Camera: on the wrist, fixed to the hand. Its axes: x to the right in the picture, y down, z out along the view.
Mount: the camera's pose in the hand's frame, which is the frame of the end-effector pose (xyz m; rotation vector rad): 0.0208 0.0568 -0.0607 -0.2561 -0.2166 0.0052
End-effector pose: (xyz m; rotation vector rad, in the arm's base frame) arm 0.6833 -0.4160 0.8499 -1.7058 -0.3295 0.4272
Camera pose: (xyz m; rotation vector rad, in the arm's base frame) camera 0.7284 -0.4699 0.8009 -1.9131 -0.5569 0.5959
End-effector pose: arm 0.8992 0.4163 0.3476 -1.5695 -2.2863 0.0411
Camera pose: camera 0.9626 0.4459 0.3971 -1.7733 -2.5379 -0.0882
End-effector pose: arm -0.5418 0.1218 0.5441 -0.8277 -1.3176 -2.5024
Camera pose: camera -0.5589 0.0414 0.5682 -1.1838 -1.0609 -2.6760
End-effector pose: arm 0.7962 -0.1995 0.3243 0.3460 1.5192 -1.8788
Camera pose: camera 0.8054 -0.1543 0.2521 0.0278 1.5819 -1.6335
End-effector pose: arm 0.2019 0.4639 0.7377 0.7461 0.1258 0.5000
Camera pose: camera 0.1807 0.5468 0.7330 0.5452 -0.1403 0.4276
